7 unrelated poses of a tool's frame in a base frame.
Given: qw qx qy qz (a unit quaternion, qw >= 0); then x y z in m.
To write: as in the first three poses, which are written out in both.
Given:
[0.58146, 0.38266, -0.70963, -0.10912, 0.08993, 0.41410, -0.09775]
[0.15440, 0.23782, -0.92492, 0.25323, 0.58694, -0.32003, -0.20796]
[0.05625, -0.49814, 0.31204, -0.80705, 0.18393, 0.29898, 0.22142]
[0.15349, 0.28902, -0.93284, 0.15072, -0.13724, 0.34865, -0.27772]
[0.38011, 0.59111, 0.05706, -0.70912, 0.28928, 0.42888, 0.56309]
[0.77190, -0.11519, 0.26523, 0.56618, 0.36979, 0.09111, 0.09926]
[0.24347, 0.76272, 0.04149, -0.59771, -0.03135, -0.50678, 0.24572]
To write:
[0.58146, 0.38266, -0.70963, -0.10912, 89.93, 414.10, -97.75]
[0.15440, 0.23782, -0.92492, 0.25323, 586.94, -320.03, -207.96]
[0.05625, -0.49814, 0.31204, -0.80705, 183.93, 298.98, 221.42]
[0.15349, 0.28902, -0.93284, 0.15072, -137.24, 348.65, -277.72]
[0.38011, 0.59111, 0.05706, -0.70912, 289.28, 428.88, 563.09]
[0.77190, -0.11519, 0.26523, 0.56618, 369.79, 91.11, 99.26]
[0.24347, 0.76272, 0.04149, -0.59771, -31.35, -506.78, 245.72]

